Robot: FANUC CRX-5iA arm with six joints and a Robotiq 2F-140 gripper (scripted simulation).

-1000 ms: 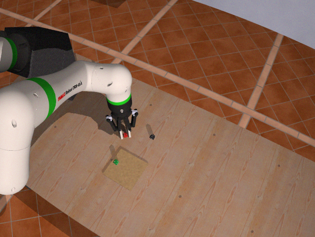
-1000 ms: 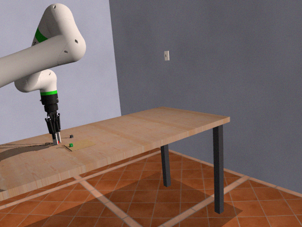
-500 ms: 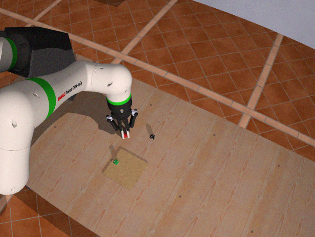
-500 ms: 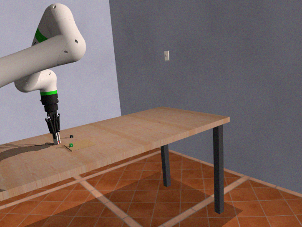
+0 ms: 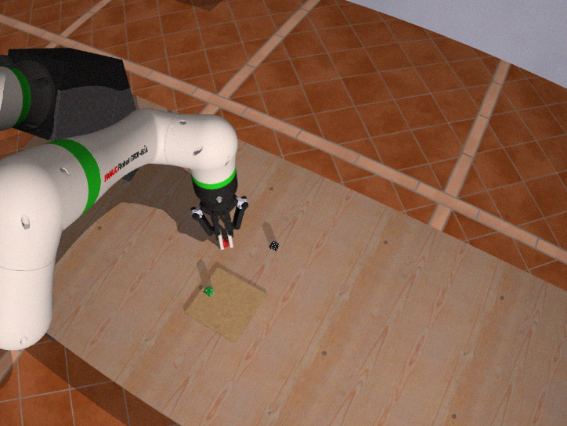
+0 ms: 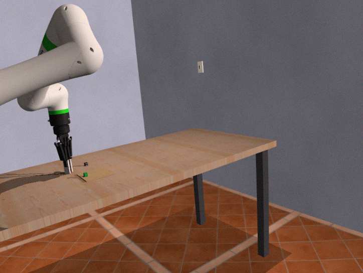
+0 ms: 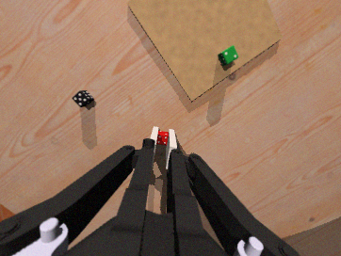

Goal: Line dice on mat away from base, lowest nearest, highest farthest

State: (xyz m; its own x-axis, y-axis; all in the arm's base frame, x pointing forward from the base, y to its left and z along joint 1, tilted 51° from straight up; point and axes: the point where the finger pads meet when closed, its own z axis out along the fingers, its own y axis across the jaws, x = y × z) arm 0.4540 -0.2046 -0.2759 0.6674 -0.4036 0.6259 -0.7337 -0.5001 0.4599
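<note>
Now: the tan mat 140 mm to the right of my hand, 80 mm ahead of it and 30 mm below it. The rest, counted from my hand: red die (30 mm below); green die (130 mm to the right, 30 mm ahead, 20 mm below); black die (110 mm ahead, 50 mm to the left, 30 mm below).
</note>
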